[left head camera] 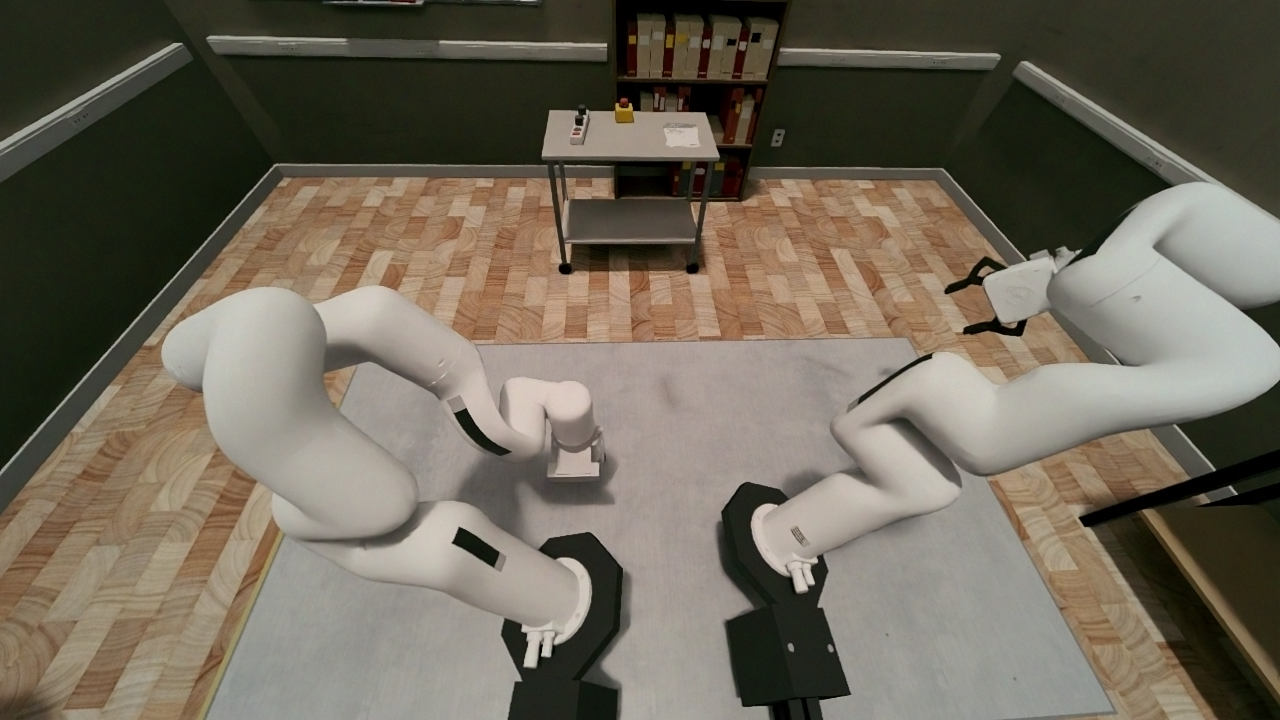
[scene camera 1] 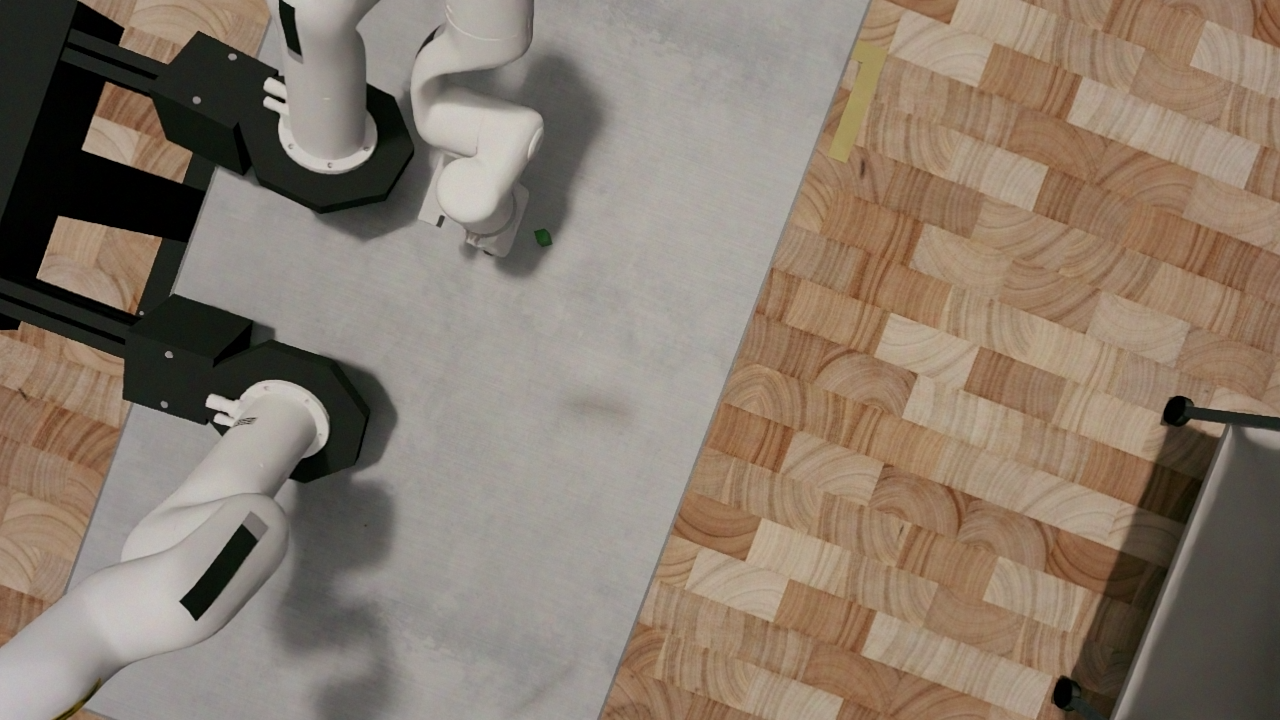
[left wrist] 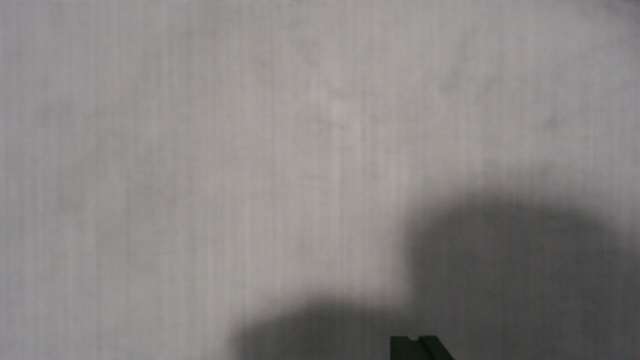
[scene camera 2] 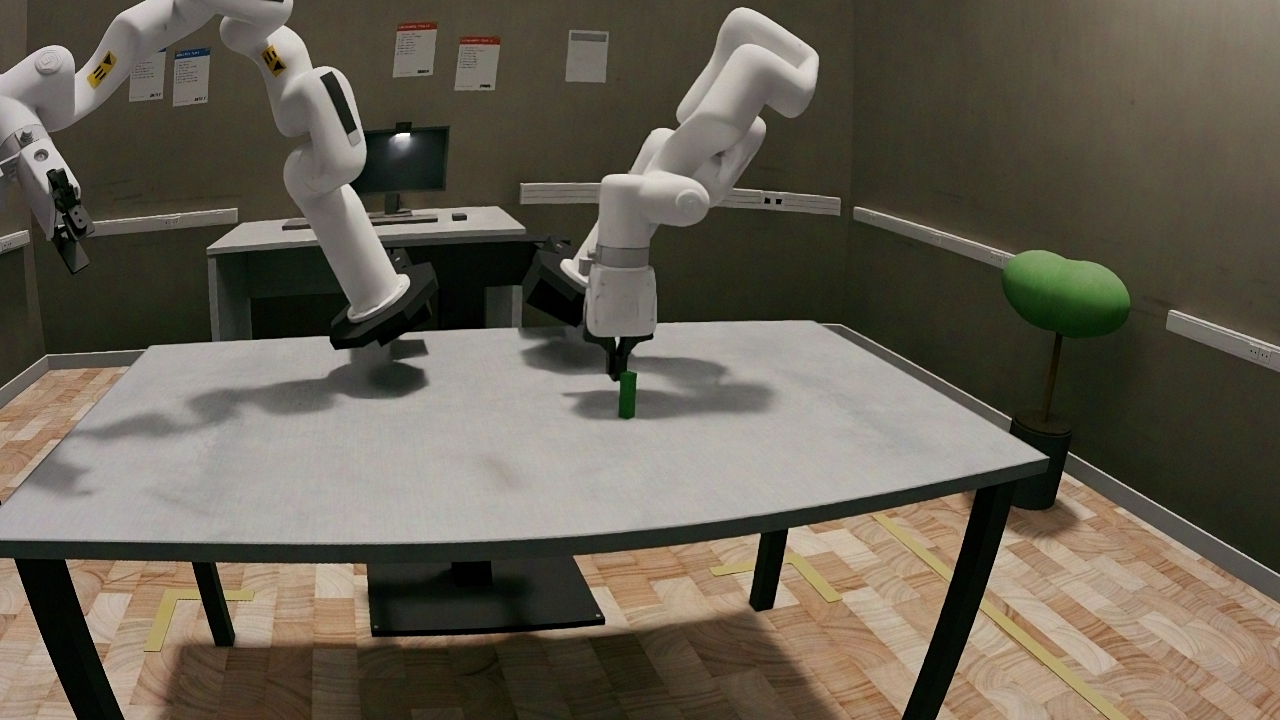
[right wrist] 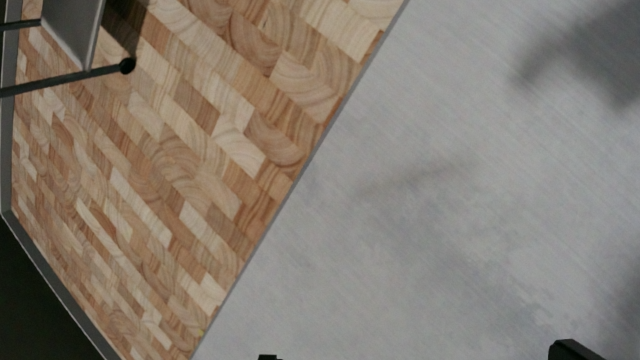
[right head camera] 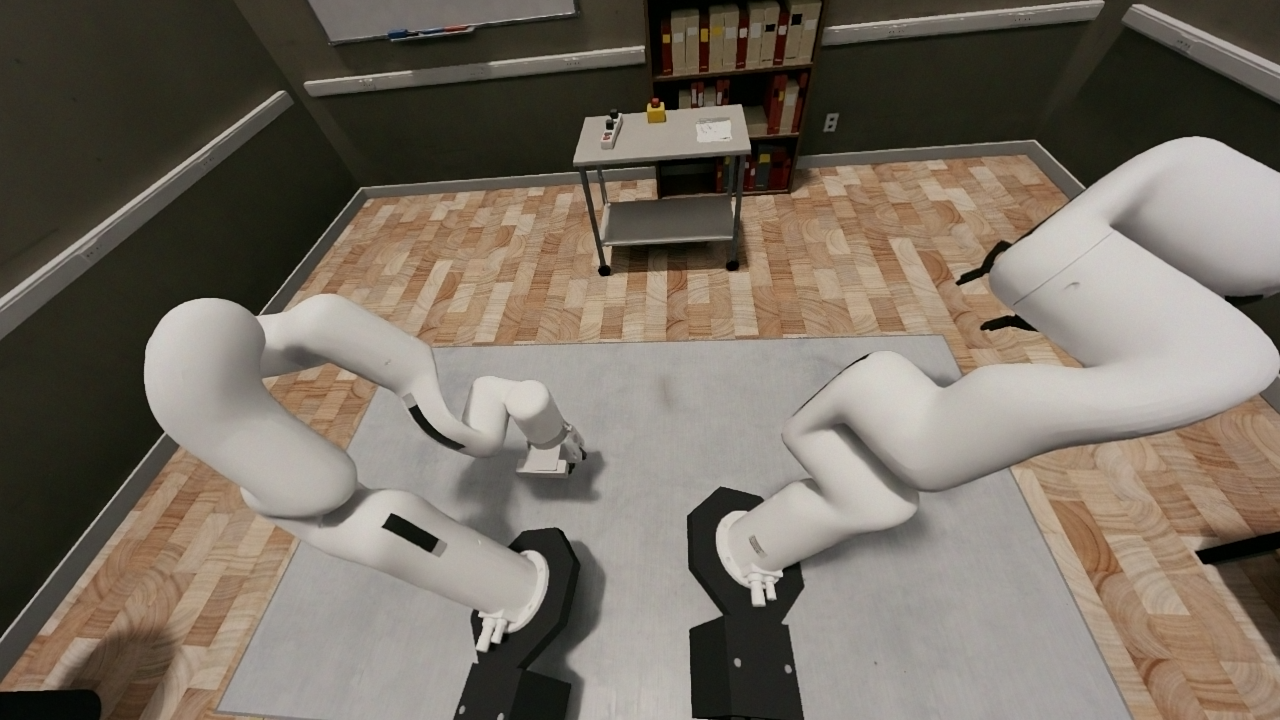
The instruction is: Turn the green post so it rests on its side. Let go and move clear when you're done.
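The green post (scene camera 1: 543,237) (scene camera 2: 627,394) stands upright on the grey table. It does not show in the head camera views or the left wrist view. My left gripper (scene camera 2: 615,368) (left wrist: 416,346) points down, low over the table, just behind the post in scene camera 2. Its fingertips are together with nothing seen between them. In scene camera 1 its fingers are hidden under the wrist, a little left of the post. My right gripper (left head camera: 956,310) (right head camera: 972,304) (right wrist: 419,351) is open and empty, raised high at the right of the head camera views, far from the post.
The grey table (scene camera 2: 268,483) carries both black arm bases. Its far edge shows in the head camera views. A wheeled cart (left head camera: 631,152) (right head camera: 662,143) stands on the floor beyond it. A desk (scene camera 2: 375,234) and a potted plant (scene camera 2: 1065,295) stand apart from the table.
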